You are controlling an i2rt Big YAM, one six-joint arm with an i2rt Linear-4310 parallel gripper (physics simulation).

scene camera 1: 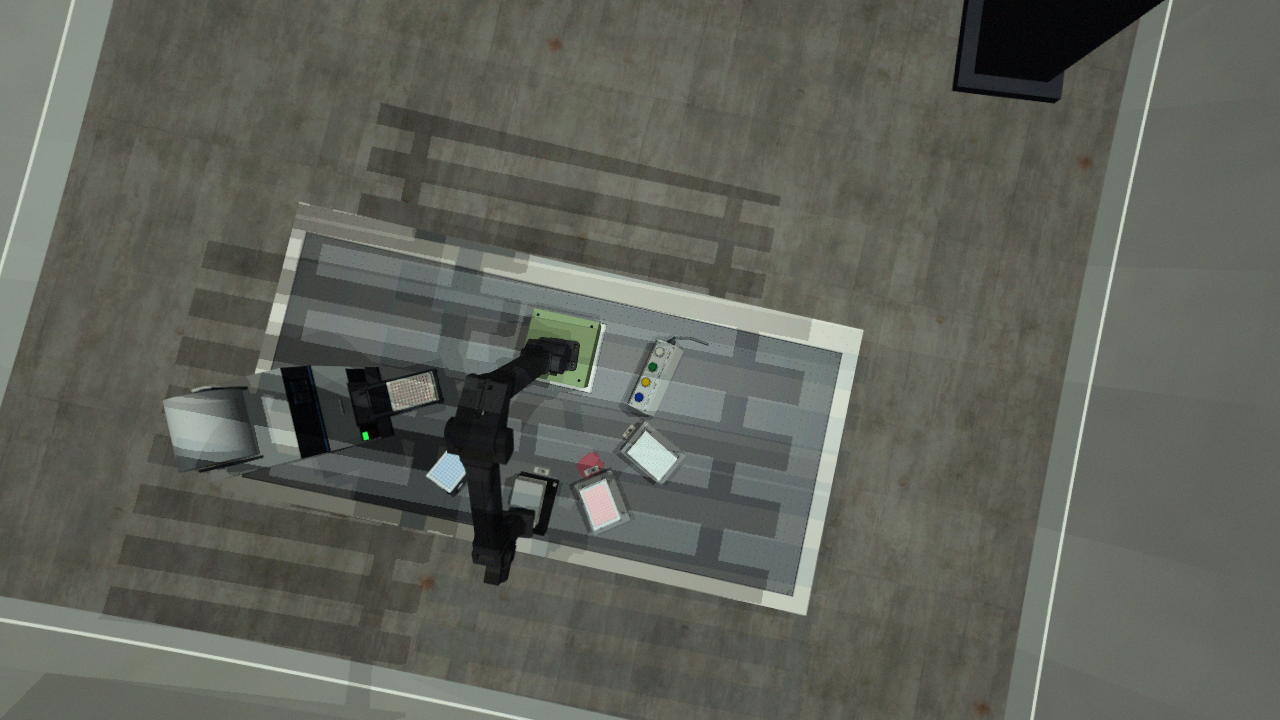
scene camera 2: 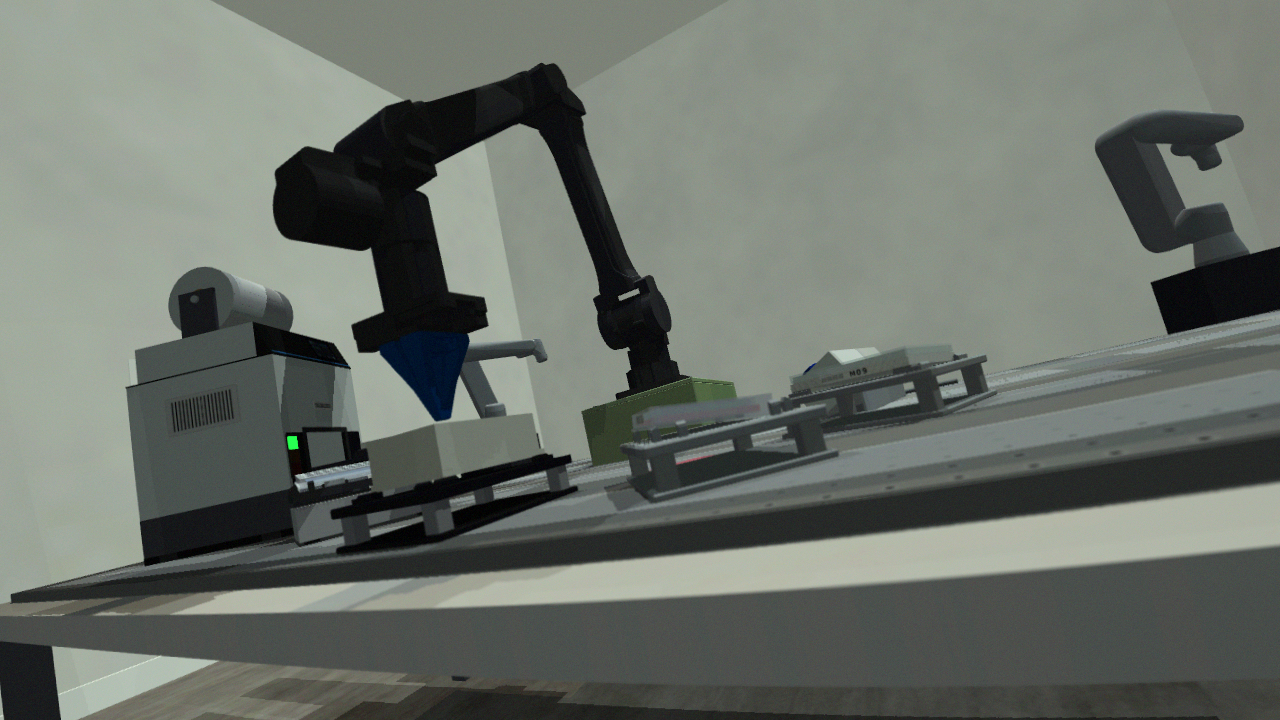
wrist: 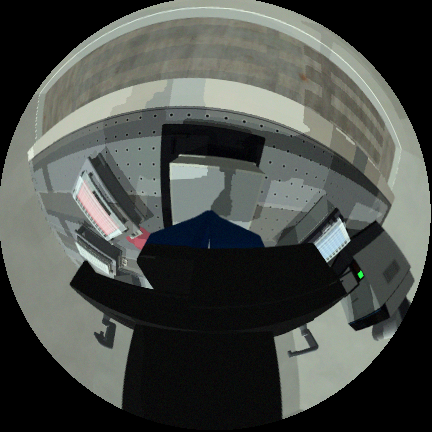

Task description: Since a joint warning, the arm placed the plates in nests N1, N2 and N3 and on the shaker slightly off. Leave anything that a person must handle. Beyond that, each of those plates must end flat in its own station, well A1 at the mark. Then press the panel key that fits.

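Observation:
My gripper [scene camera 2: 436,405] [wrist: 209,216] has blue fingers shut together with nothing between them. It hangs point down just above a thick grey plate [scene camera 2: 452,447] [wrist: 213,189] [scene camera 1: 529,490] that lies on a black nest [scene camera 2: 447,495] [wrist: 209,139] near the table's front edge. A pink plate [scene camera 1: 597,503] [wrist: 96,209] sits on a grey nest [scene camera 2: 716,440] beside it. A white plate [scene camera 1: 650,453] sits on the nest further along. A pale blue plate [scene camera 1: 446,472] [wrist: 332,241] lies on the other side of the arm. The key panel [scene camera 1: 653,376] shows green, yellow and blue keys.
A grey machine [scene camera 1: 313,412] [scene camera 2: 232,429] [wrist: 379,273] with a green light stands at the table's left end, with a well plate [scene camera 1: 412,390] on its tray. The arm stands on a green base [scene camera 1: 573,345] [scene camera 2: 657,412]. A small red tag [scene camera 1: 587,463] lies by the pink plate.

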